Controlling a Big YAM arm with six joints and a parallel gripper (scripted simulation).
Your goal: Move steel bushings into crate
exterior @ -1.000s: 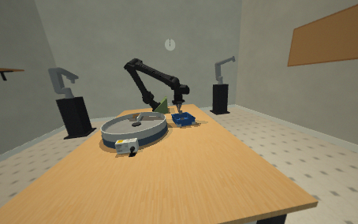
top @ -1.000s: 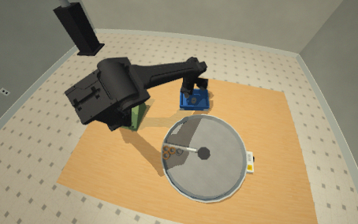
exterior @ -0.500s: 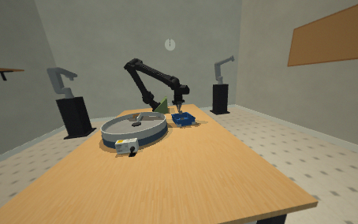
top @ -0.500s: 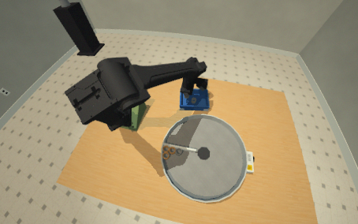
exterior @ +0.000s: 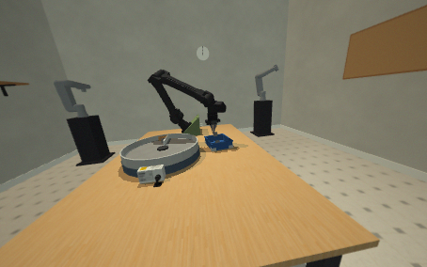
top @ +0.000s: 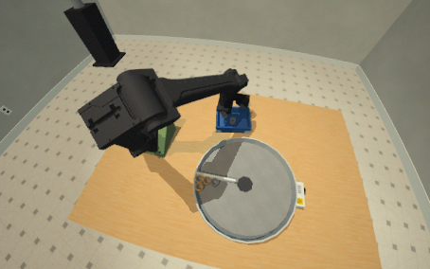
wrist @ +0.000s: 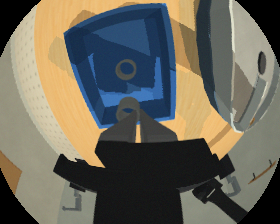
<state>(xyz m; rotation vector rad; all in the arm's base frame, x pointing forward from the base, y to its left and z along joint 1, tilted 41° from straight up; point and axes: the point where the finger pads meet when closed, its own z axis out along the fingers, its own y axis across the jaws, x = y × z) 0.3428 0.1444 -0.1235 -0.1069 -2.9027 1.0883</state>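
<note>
Right now the blue crate is 60 mm below my hand, 50 mm ahead of it and 20 mm to the left of it. Round my hand: grey turntable 330 mm to the right, 130 mm ahead, 30 mm below.
</note>
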